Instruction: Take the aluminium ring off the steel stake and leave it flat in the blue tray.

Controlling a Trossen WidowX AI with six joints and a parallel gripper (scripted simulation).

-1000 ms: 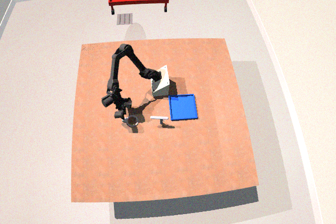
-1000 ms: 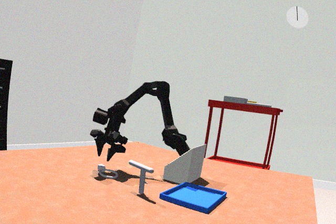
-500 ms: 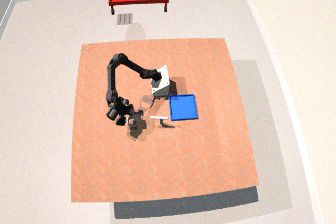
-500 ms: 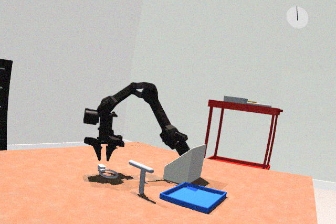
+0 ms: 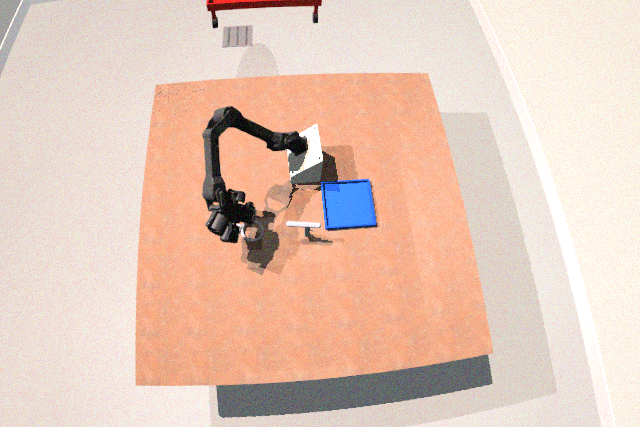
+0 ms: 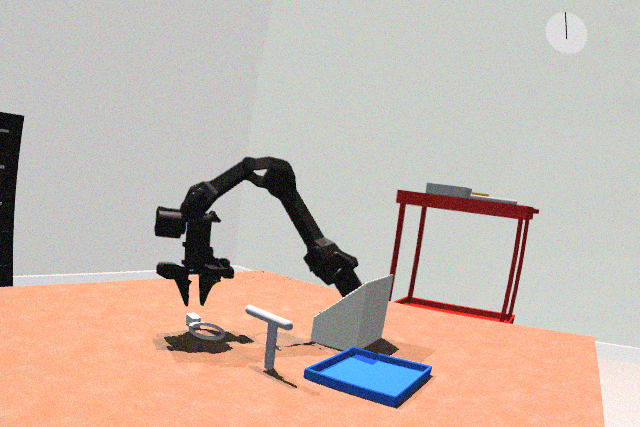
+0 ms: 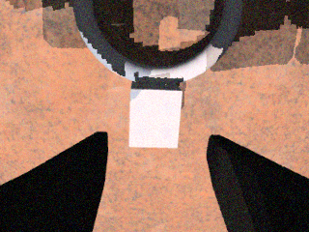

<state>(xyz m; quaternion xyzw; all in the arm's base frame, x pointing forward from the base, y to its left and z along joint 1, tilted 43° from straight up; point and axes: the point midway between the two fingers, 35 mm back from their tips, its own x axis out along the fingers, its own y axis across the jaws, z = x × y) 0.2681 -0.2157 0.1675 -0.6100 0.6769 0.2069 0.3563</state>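
Right now my gripper tip is 5 cm to the right of the ring, 4 cm above it and 1 cm short of it. The rest, counted from my gripper tip: blue tray 43 cm to the left, 5 cm behind, 4 cm below.
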